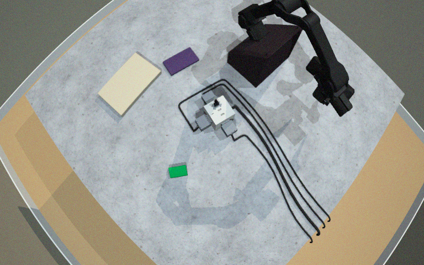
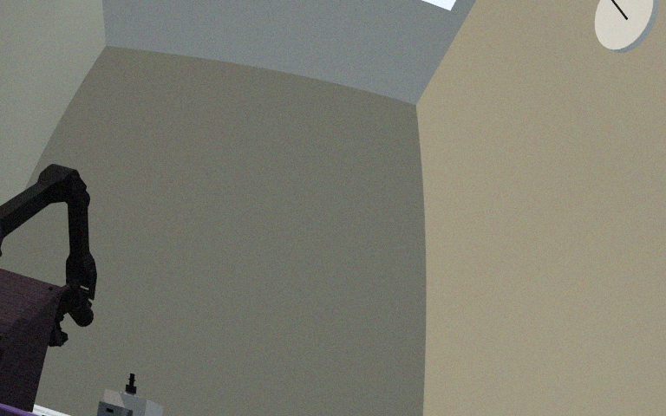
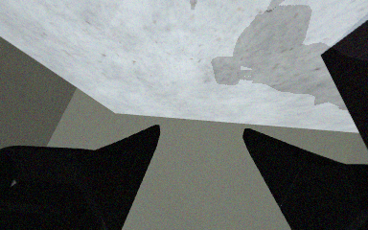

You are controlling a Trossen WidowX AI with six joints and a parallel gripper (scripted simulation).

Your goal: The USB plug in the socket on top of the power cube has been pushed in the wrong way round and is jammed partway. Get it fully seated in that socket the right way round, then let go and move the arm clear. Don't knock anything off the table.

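Right now the USB plug is 39 cm ahead of my gripper tip, 21 cm to the right of it and 5 cm below it. From my gripper tip the other things lie so: cream slab 56 cm ahead, 52 cm to the right, 13 cm below; then small green block 63 cm ahead, 14 cm below, 13 cm to the right; then purple flat piece 45 cm to the right, 35 cm ahead, 14 cm below.
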